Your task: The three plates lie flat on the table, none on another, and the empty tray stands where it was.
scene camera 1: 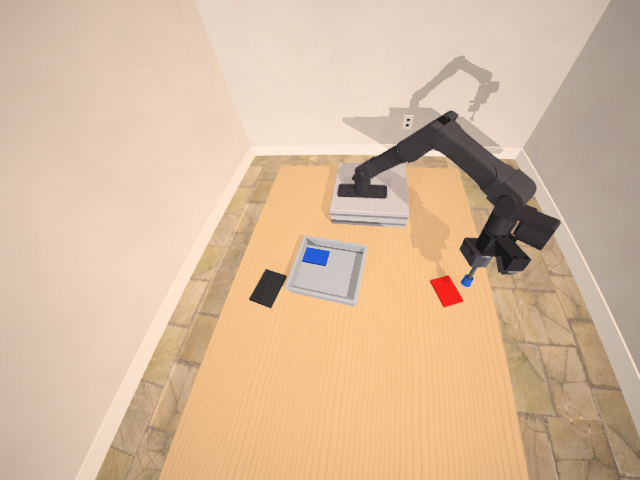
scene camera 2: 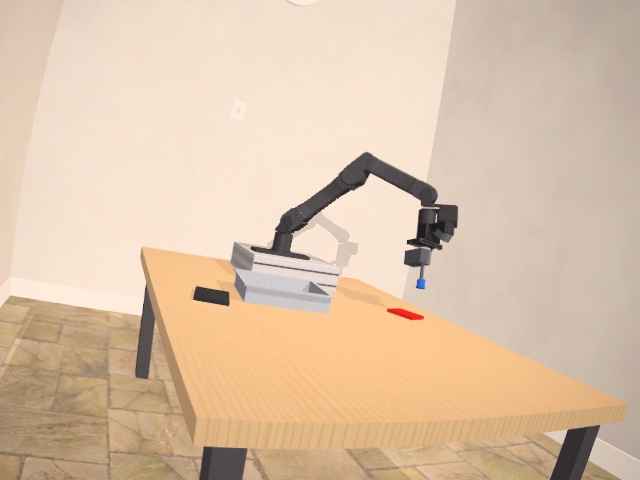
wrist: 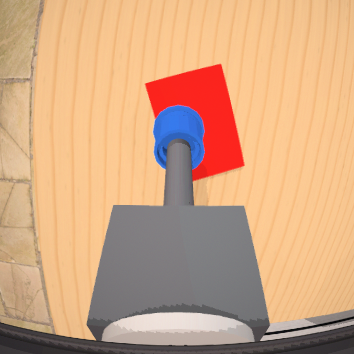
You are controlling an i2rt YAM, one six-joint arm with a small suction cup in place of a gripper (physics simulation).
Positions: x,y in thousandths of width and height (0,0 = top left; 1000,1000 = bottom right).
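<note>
The suction cup (scene camera 2: 659,534), visible also as the suction cup (scene camera 1: 743,541) and the suction cup (wrist: 504,335), carries nothing. The suction cup is 10 cm from the middle of a red plate (wrist: 578,256), above it. A black plate (scene camera 1: 415,611) rests on the table, and in the wrist view the black plate is out of frame. The scene also has a grey tray (scene camera 1: 530,586), visible again as the grey tray (scene camera 2: 396,599), while in the wrist view the grey tray is out of frame.
</note>
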